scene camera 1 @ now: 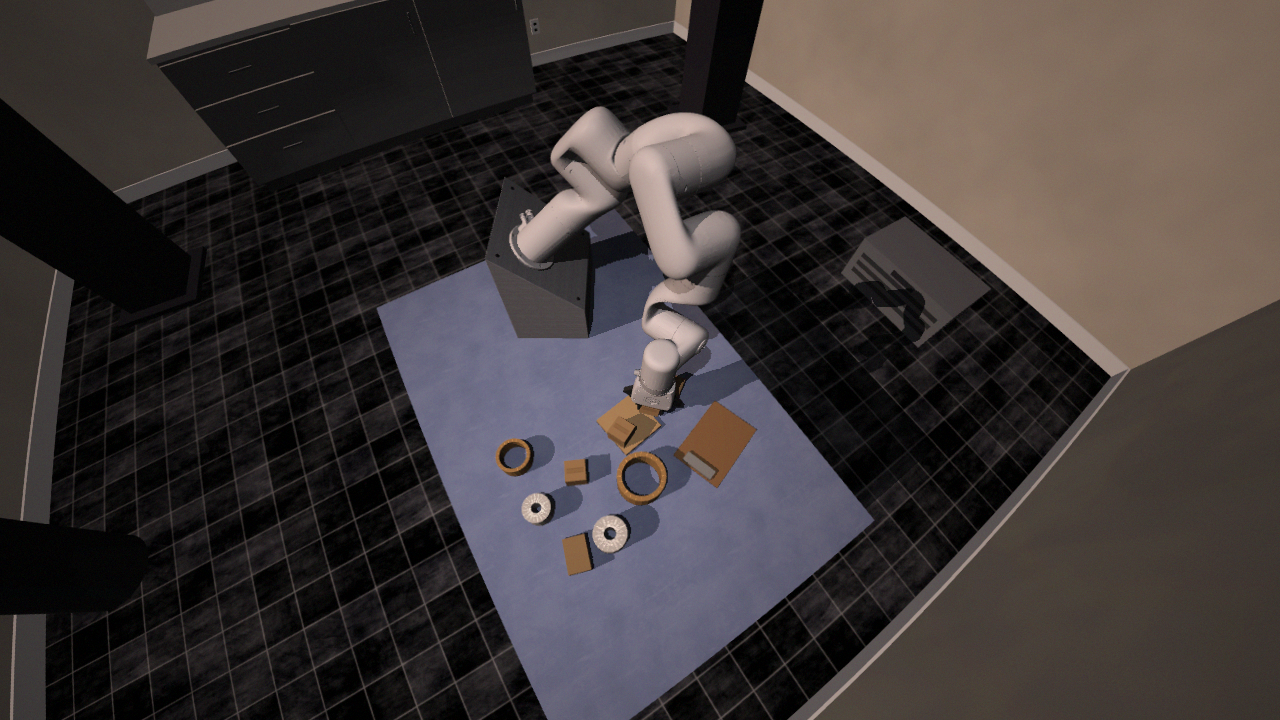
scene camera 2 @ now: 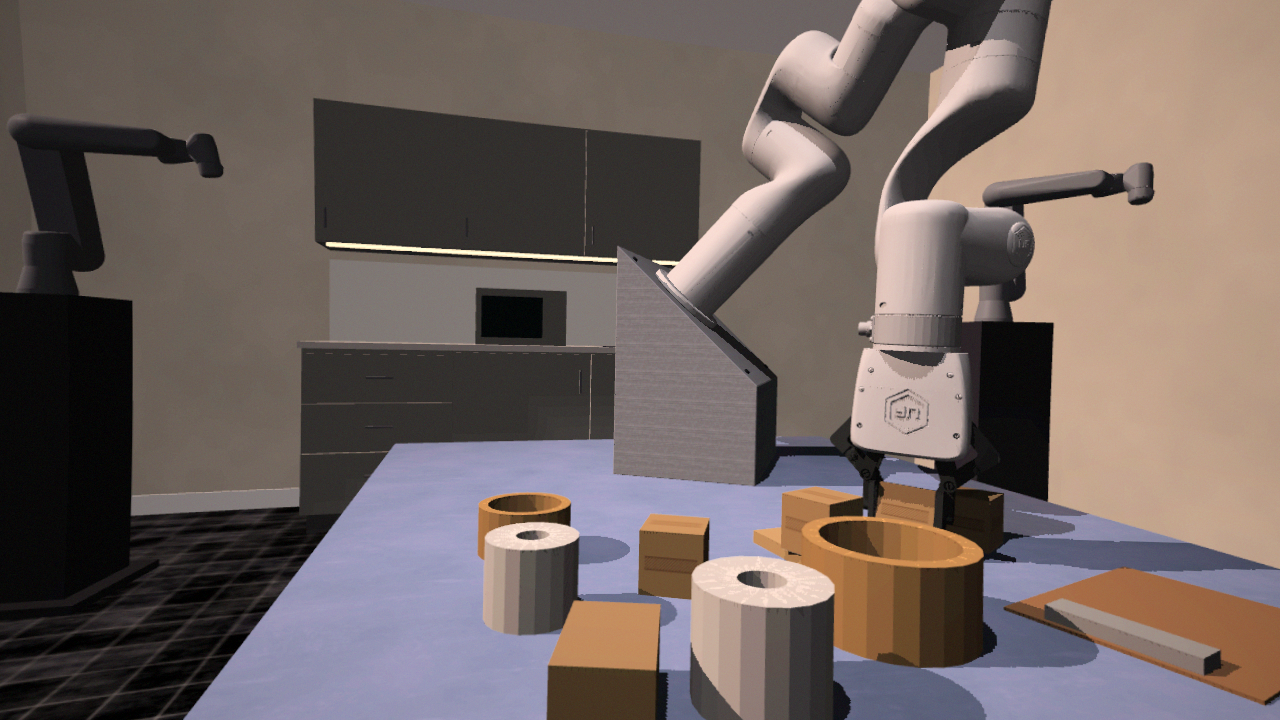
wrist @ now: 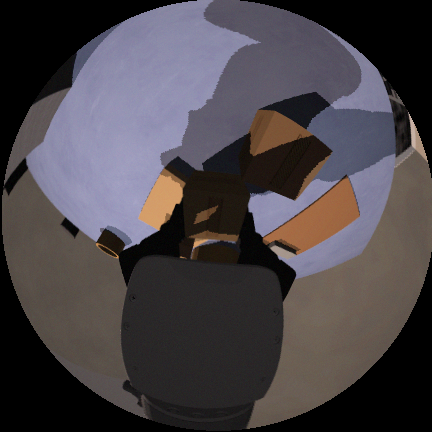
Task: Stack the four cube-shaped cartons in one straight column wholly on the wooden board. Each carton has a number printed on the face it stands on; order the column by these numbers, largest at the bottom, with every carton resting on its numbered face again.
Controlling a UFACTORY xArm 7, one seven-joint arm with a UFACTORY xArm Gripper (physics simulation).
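My gripper points down, shut on a brown carton at the light wooden board's back side. Whether this carton touches the board is hidden. A second carton stands on the board, in front of the held one. A third carton is close beside the held carton, off the board, to the right in scene camera 2. A fourth carton stands on the blue mat. No printed number shows.
A large orange ring stands before the board; a smaller ring is left. Two white rolls and an oblong box stand nearer. A reddish panel bears a grey bar.
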